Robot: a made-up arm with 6 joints.
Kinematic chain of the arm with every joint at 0, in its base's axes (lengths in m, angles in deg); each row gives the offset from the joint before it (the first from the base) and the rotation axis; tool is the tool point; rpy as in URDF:
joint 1: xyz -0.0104 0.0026 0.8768 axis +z
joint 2: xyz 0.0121 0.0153 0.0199 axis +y
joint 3: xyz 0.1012 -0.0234 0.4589 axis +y
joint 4: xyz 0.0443 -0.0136 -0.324 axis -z
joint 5: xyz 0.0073 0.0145 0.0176 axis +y
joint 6: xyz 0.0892 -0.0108 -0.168 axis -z
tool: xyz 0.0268 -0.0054 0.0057 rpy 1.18 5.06 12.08
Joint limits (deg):
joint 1: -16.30..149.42
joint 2: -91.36..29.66
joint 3: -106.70..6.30
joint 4: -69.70..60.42
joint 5: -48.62..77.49
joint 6: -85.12..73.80
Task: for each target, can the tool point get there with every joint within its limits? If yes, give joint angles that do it. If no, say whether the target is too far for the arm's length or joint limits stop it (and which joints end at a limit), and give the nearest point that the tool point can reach.
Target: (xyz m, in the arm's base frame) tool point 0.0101 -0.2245 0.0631
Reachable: no: joint limits stop it (at a limit: joint 1, joint 2) | nearest point 0.1865 -0.1256 0.7498 | short by 0.716 m
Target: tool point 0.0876 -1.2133 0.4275
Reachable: no: too far | nearest point 0.0530 -0.7836 1.2195 | short by 0.902 m
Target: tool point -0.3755 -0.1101 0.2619
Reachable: no: joint limits stop it (at a limit: joint 1, joint 2) | nearest point -0.2953 0.0946 0.7538 | short by 0.539 m
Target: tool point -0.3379 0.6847 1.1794
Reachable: yes | joints 115.61 19.87 -90.90 -21.16 32.43 -42.58
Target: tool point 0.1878 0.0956 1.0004
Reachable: yes | joints 41.14 -32.96 -14.15 -51.53 54.44 -24.98
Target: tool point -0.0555 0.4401 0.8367
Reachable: yes | joints 104.55 18.86 -21.68 30.08 0.55 -41.17
